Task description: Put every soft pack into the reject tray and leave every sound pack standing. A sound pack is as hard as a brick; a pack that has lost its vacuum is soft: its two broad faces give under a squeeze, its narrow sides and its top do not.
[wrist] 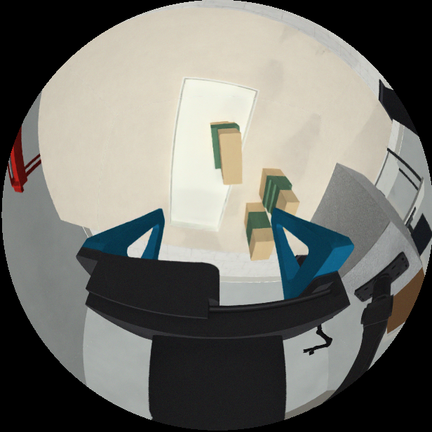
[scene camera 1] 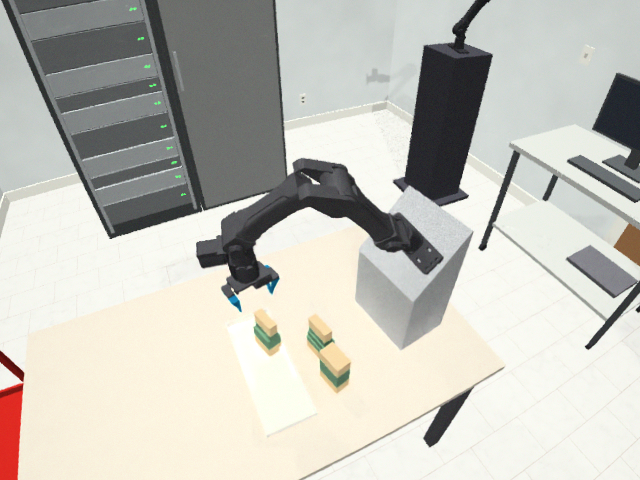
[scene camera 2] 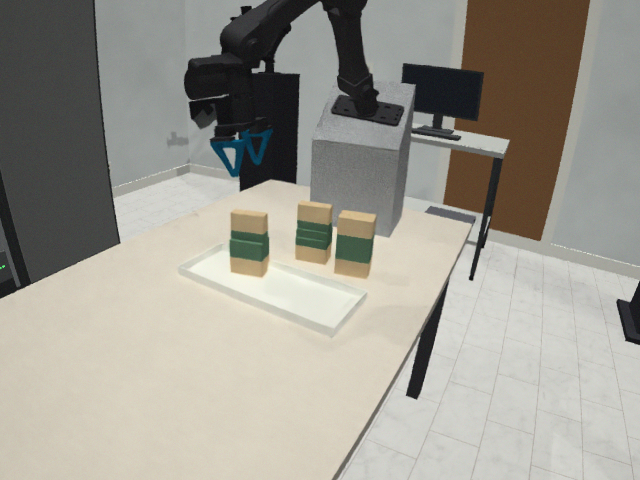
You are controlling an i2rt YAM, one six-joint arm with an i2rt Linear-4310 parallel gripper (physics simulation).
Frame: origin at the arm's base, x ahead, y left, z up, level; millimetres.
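Seen in the pictures: gripper, between the fingertips: (scene camera 1: pixel 255 302) (scene camera 2: pixel 246 170); arm's base, origin of its link: (scene camera 1: pixel 412 242) (scene camera 2: pixel 367 110).
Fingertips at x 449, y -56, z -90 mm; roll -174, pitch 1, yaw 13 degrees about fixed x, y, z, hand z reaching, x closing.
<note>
Offsets run from my fingertips to a thing's top centre. Level surfaces: height alone.
My gripper (scene camera 1: pixel 255 301) (scene camera 2: pixel 246 169) (wrist: pixel 217 213) is open, with blue fingers wide apart and nothing between them. It hangs above and clear of the packs. A tan pack with a stepped green band @(dx -16, dy -11, dz -100 mm) (scene camera 1: pixel 267 333) (scene camera 2: pixel 249 242) (wrist: pixel 231 157) stands upright in the white reject tray @(dx +15, dy +61, dz -222 mm) (scene camera 1: pixel 279 397) (scene camera 2: pixel 299 297) (wrist: pixel 197 150), towards its far end in scene camera 1. Beside the tray stand a pack with a ridged green band @(dx -157, dy +71, dz -104 mm) (scene camera 1: pixel 319 330) (scene camera 2: pixel 313 232) (wrist: pixel 278 192) and a pack with a smooth green band @(dx -151, dy +183, dz -104 mm) (scene camera 1: pixel 334 367) (scene camera 2: pixel 355 243) (wrist: pixel 258 230), both upright.
The grey pedestal (scene camera 1: pixel 382 289) (scene camera 2: pixel 356 170) (wrist: pixel 350 215) bearing the arm stands on the table @(dz -244 mm) (scene camera 1: pixel 129 387) (scene camera 2: pixel 129 372) (wrist: pixel 110 125), behind the two packs outside the tray in scene camera 2. A desk with a monitor (scene camera 2: pixel 442 91) stands beyond it.
</note>
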